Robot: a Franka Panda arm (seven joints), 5 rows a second.
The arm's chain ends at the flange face. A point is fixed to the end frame.
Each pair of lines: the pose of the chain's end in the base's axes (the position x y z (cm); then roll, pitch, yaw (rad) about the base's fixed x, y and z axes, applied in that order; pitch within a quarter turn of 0, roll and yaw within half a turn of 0), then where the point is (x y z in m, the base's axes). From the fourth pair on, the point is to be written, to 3 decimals.
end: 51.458, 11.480, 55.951, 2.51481, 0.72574, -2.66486
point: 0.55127 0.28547 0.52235
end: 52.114, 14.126, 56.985, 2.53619, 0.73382, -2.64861
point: 0.55804 0.31161 0.53146
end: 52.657, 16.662, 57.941, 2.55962, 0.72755, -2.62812
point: 0.56276 0.33642 0.53802
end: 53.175, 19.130, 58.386, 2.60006, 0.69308, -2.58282
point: 0.564 0.360 0.535
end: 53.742, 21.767, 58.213, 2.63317, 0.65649, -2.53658
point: 0.565 0.385 0.525
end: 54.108, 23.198, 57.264, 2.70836, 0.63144, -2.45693
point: 0.564 0.396 0.506
